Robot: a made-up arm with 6 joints.
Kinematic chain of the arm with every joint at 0, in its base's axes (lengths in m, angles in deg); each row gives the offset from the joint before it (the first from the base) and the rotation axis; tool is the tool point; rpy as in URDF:
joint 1: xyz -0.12 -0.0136 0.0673 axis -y
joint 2: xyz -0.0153 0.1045 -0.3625 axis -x
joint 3: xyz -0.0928 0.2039 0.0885 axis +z
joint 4: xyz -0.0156 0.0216 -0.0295 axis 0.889 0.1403 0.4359
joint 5: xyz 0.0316 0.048 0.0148 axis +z
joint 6: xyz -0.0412 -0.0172 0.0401 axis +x
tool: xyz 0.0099 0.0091 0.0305 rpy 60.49 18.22 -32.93
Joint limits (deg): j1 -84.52..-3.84 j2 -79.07..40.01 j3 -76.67..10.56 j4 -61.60..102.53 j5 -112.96..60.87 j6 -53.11..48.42
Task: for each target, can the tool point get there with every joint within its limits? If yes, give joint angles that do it. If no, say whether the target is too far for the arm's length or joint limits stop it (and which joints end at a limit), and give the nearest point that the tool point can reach.
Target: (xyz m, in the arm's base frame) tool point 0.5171 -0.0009 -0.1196
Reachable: no: joint limits stop it (at a limit: joint 1, joint 2, joint 3, joint 5) | nearest point -0.0999 0.0544 -0.0791 | short by 0.621 m
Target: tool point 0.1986 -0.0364 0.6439
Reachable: no: joint limits stop it (at a limit: joint 1, joint 2, joint 3, joint 6) | nearest point -0.1601 0.0329 0.2032 | short by 0.572 m
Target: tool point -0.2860 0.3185 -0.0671
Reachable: yes | joints -27.97 1.37 -38.79 51.06 -75.21 -26.60
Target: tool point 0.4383 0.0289 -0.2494
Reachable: no: joint limits stop it (at a limit: joint 1, joint 2, joint 3, joint 5) | nearest point -0.1019 0.0644 -0.0951 | short by 0.563 m
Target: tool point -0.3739 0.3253 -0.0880
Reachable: yes | joints -35.58 17.01 -7.85 59.73 -13.90 -21.80
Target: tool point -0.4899 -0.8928 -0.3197
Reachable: no: too far | nearest point -0.2615 -0.0391 -0.0808 | short by 0.915 m
